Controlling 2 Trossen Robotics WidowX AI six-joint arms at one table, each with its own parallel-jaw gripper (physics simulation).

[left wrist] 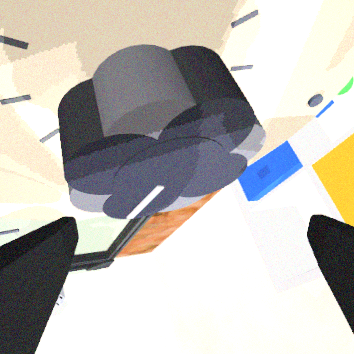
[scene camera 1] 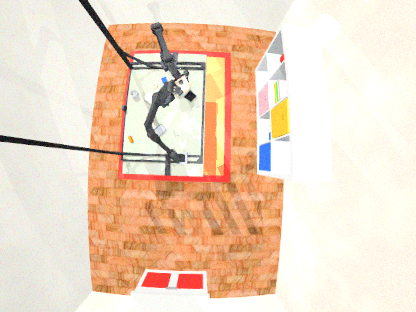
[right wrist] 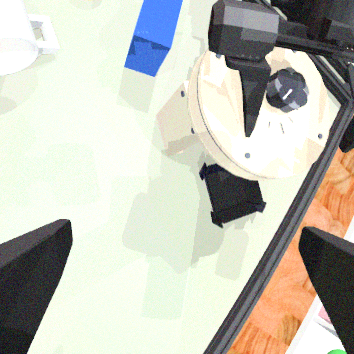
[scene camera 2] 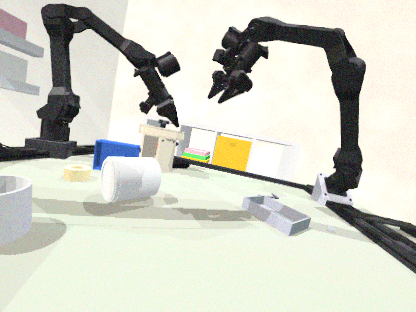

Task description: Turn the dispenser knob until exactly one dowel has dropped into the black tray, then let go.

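Where they show: left gripper, fingertip midpoint: (left wrist: 193,226) (scene camera 1: 184,86) (right wrist: 295,142) (scene camera 2: 177,123); right gripper, fingertip midpoint: (right wrist: 188,234) (scene camera 2: 212,100); left arm's base, link origin: (scene camera 2: 53,139); right arm's base, link origin: (scene camera 1: 182,158) (scene camera 2: 335,186).
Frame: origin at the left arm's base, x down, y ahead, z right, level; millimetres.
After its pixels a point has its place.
Note:
The round cream dispenser (scene camera 1: 183,86) {x -99, y 360, z 15 mm} (scene camera 2: 162,134) {x -78, y 319, z 96 mm} (right wrist: 225,110) {x -98, y 351, z 70 mm} carries a dark lobed knob (left wrist: 165,135) {x -127, y 316, z 15 mm} (right wrist: 287,90) {x -127, y 334, z 22 mm} with a white pointer line. The black tray (scene camera 1: 190,95) {x 44, y 399, z -20 mm} (right wrist: 232,192) {x 45, y 419, z -21 mm} lies at its foot; no dowel shows in it. My left gripper (left wrist: 193,226) {x -124, y 380, z 12 mm} is open and empty, low over the dispenser's top. In the right wrist view one left finger reaches down beside the knob. In the left wrist view the knob is large, beyond the fingertips, left of the centre between them. My right gripper (scene camera 2: 215,99) {x -213, y 449, z 148 mm} (right wrist: 188,234) {x -213, y 449, z 148 mm} is open and empty, high above the table.
A blue bin (scene camera 2: 117,154) {x 4, y 196, z 97 mm} (right wrist: 157,35) {x -33, y 245, z 122 mm} stands beside the dispenser. A white mug (scene camera 2: 132,177) {x -8, y 242, z 350 mm} (right wrist: 12,40) {x 40, y 237, z 296 mm} lies on its side. A tan ring (scene camera 2: 77,176) {x 35, y 134, z 237 mm}, a grey open box (scene camera 2: 275,217) {x 27, y 498, z 437 mm} and a pale round container (scene camera 2: 15,212) {x 15, y 129, z 430 mm} are on the table. A dark frame rail (right wrist: 272,255) {x 27, y 513, z -82 mm} runs along the table edge.

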